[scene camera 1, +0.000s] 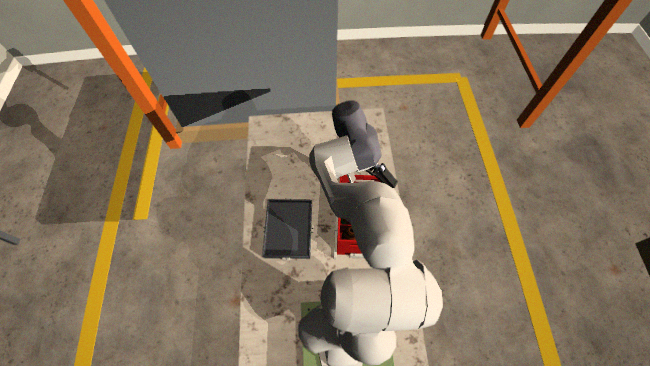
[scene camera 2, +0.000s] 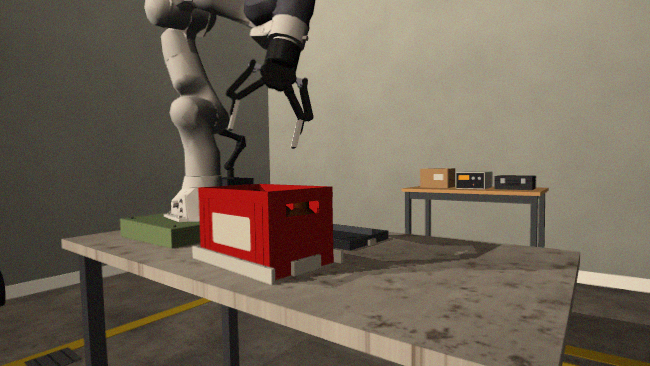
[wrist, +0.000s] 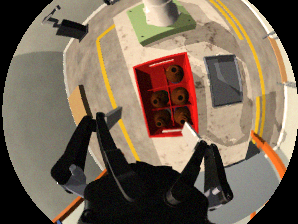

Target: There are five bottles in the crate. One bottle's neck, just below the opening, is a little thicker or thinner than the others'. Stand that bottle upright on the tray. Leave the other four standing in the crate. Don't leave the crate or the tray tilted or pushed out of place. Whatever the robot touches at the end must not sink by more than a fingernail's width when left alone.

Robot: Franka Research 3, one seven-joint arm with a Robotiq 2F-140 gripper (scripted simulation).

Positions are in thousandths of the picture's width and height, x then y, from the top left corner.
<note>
In view: my gripper (scene camera 2: 404, 381), a dark tray (scene camera 1: 444, 611) and a pale strip (scene camera 2: 395, 742).
The dark tray also shows in scene camera 2 (scene camera 2: 532, 649) and in the wrist view (wrist: 760, 382). My gripper also shows in the wrist view (wrist: 515, 538).
</note>
